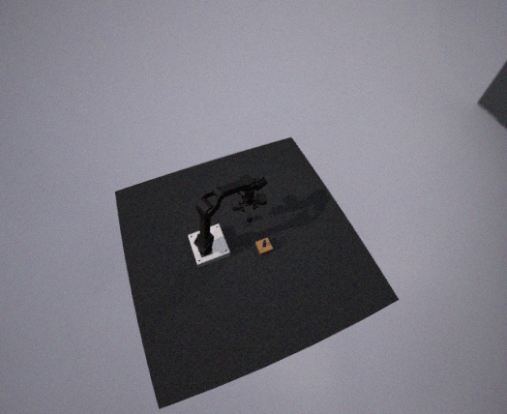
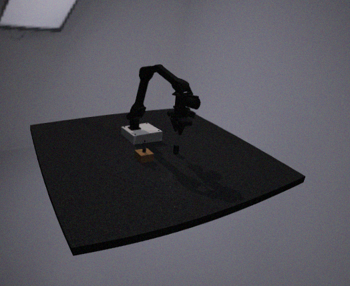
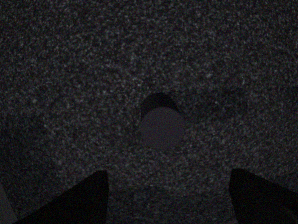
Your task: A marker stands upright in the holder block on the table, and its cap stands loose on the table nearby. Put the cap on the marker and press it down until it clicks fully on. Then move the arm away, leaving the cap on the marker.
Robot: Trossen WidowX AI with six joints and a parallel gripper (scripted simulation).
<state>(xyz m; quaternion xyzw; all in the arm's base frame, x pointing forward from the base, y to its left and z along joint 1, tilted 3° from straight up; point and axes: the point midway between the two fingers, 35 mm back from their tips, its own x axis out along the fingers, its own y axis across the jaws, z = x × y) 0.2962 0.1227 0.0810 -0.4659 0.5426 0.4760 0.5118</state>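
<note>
My gripper tip is 9 cm above the marker cap. From my gripper tip the other things lie so: holder block: 20 cm to the right, 9 cm below, 2 cm ahead.
</note>
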